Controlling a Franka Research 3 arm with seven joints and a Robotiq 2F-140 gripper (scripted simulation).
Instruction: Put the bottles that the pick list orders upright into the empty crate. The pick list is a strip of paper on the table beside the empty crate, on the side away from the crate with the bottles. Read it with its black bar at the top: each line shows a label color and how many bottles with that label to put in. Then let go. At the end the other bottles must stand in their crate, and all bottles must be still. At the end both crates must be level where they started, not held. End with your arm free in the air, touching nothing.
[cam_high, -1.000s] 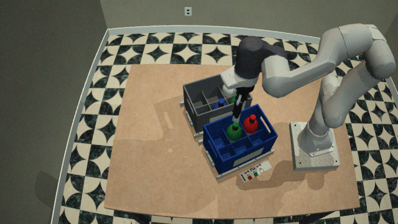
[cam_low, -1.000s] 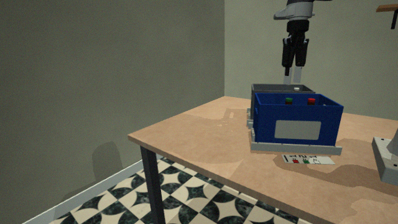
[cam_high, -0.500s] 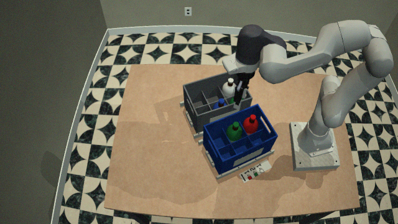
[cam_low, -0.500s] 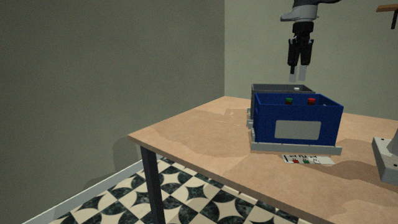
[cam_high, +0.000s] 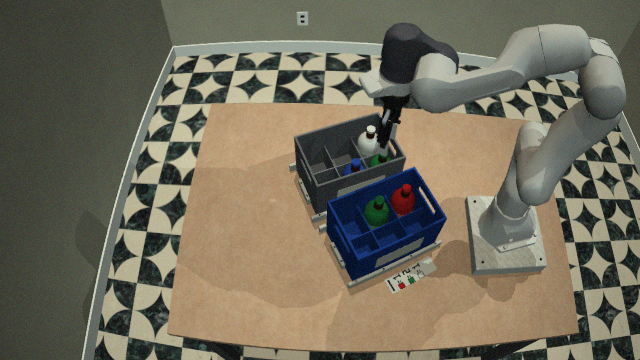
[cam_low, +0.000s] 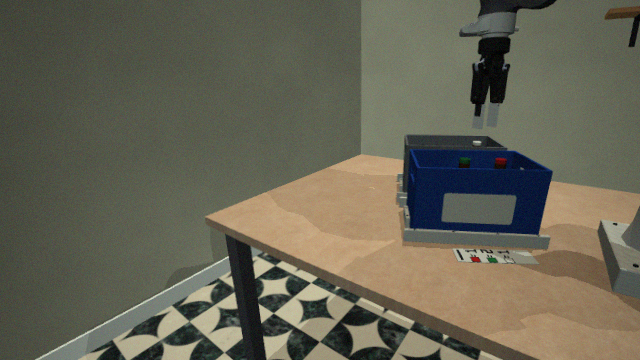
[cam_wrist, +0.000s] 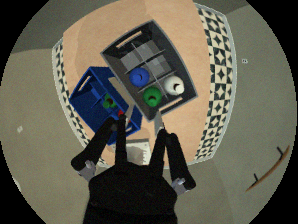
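Now: hand 8 cm short of the blue bottle, 1 cm to the right of it and 17 cm above it. From my hand the other things lie so: white bottle: 3 cm ahead, 11 cm to the right, 17 cm below; red bottle: 6 cm behind, 10 cm to the left, 17 cm below; grey crate: 10 cm ahead, 3 cm to the right, 17 cm below.
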